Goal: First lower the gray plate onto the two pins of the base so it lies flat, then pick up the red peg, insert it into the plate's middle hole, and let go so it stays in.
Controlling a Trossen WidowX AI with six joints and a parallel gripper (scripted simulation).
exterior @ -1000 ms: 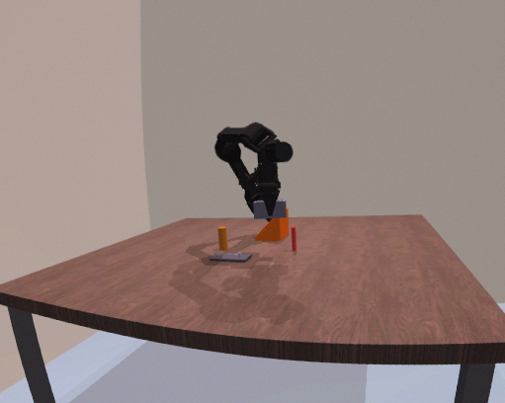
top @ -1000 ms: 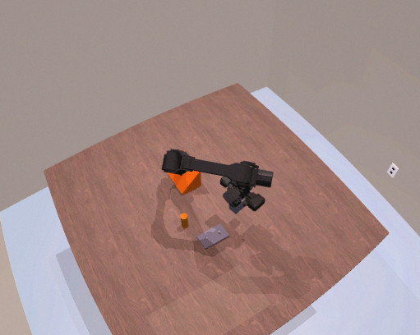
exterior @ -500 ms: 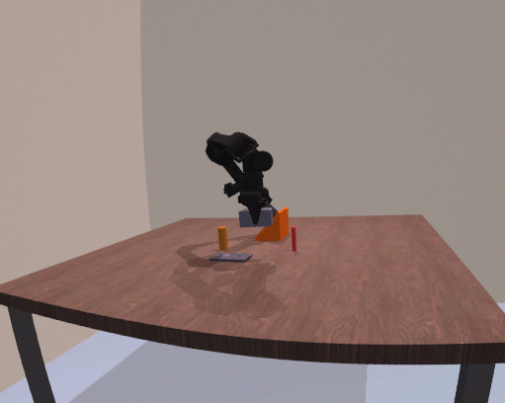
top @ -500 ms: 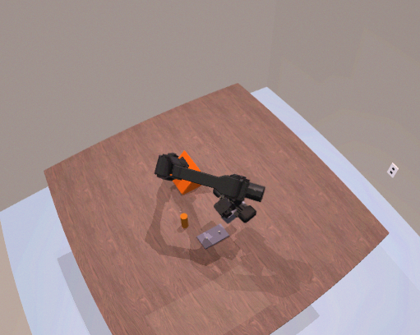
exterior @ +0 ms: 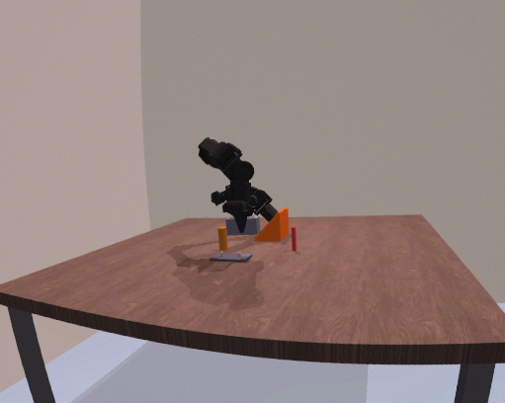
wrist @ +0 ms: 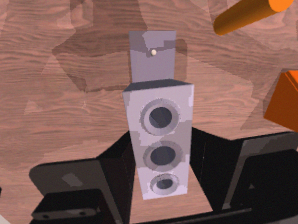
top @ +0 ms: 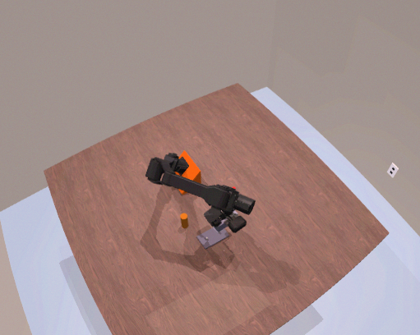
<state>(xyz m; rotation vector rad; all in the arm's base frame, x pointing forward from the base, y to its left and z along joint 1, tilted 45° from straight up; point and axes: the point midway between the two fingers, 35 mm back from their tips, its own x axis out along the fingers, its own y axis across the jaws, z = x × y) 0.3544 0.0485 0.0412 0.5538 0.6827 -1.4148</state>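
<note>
Right now my gripper tip is 8 cm above the base, 5 cm to the left of it and 1 cm past it. The rest, counted from my gripper tip: gray plate 3 cm above; then red peg 13 cm to the left, 13 cm behind, 5 cm below; then orange cylinder 13 cm to the right, 11 cm behind, 5 cm below.
</note>
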